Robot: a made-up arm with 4 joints.
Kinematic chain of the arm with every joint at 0, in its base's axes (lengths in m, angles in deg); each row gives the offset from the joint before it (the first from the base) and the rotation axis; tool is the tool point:
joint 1: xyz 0 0 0.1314 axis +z
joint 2: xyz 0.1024 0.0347 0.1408 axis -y
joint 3: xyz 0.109 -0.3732 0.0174 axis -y
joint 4: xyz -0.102 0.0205 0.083 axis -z
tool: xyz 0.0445 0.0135 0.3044
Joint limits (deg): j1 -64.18..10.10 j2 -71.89..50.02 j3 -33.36..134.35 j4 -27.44..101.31
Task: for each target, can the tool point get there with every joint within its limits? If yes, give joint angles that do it. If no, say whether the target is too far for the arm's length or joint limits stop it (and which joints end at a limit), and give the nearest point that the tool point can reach.
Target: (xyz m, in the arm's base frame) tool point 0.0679 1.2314 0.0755
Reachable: no: too far | nearest point -0.3522 0.0725 0.2187 | short by 1.241 m
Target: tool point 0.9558 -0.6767 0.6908
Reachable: no: too far | nearest point 0.5165 -0.3657 0.4754 | short by 0.580 m
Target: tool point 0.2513 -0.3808 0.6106
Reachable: yes | joints -10.40 -28.89 4.27 30.74
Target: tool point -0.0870 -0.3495 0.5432
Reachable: yes | joints -3.86 -14.80 48.42 68.76
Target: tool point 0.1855 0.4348 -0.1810
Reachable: no: joint limits stop it (at a limit: joint 1, joint 3, joint 4) | nearest point 0.2555 -0.2445 -0.0355 | short by 0.698 m
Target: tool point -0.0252 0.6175 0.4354
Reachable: no: joint limits stop it (at a limit: joint 1, joint 2, joint 4) | nearest point -0.3583 0.0850 0.4039 | short by 0.629 m
